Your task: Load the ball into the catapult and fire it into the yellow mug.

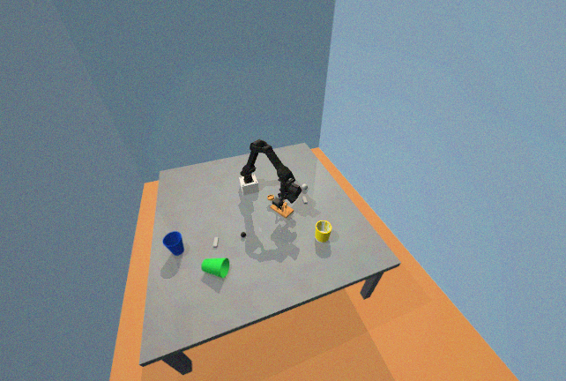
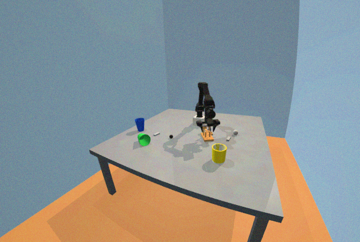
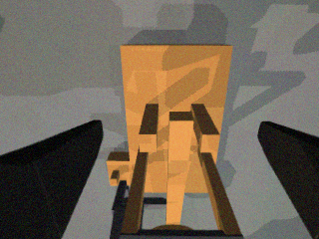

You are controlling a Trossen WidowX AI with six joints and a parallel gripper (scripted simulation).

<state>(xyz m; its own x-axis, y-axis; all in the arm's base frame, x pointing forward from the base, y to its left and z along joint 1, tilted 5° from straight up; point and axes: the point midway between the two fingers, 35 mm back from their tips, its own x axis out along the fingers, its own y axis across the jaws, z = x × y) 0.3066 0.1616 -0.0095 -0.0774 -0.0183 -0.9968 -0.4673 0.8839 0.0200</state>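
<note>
My gripper tip is 8 cm short of the black ball, 30 cm to the left of it and 5 cm above it. Also, from my gripper tip: orange catapult 7 cm behind, 2 cm to the right, 1 cm below; yellow mug 26 cm ahead, 13 cm to the left, 4 cm below; pale grey ball 15 cm behind, 22 cm to the left, 4 cm below.
</note>
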